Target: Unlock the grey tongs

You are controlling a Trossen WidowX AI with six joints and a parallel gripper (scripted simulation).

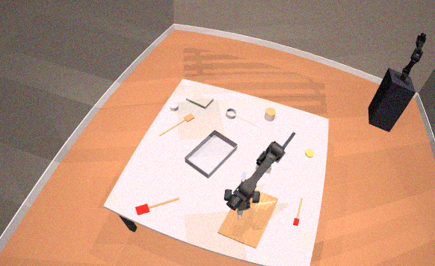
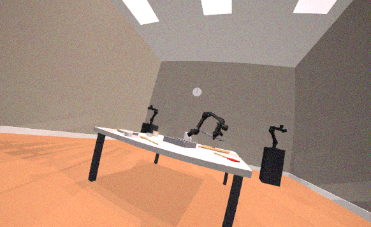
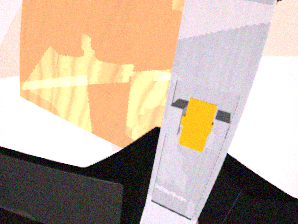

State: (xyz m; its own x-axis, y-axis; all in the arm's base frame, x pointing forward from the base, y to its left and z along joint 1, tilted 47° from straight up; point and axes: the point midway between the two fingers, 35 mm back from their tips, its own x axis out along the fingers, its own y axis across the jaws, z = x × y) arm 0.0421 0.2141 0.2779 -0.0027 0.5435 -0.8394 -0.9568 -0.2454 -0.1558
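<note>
Right now my gripper tip is 110 mm above the wooden board, 80 mm past it and 30 mm to the right of it. Round my gripper tip: red spatula (460 mm ahead, 210 mm to the left, 110 mm below); then grey roasting tin (300 mm ahead, 290 mm to the right, 90 mm below); then yellow lock piece (30 mm to the left, 30 mm above, 10 mm behind).
</note>
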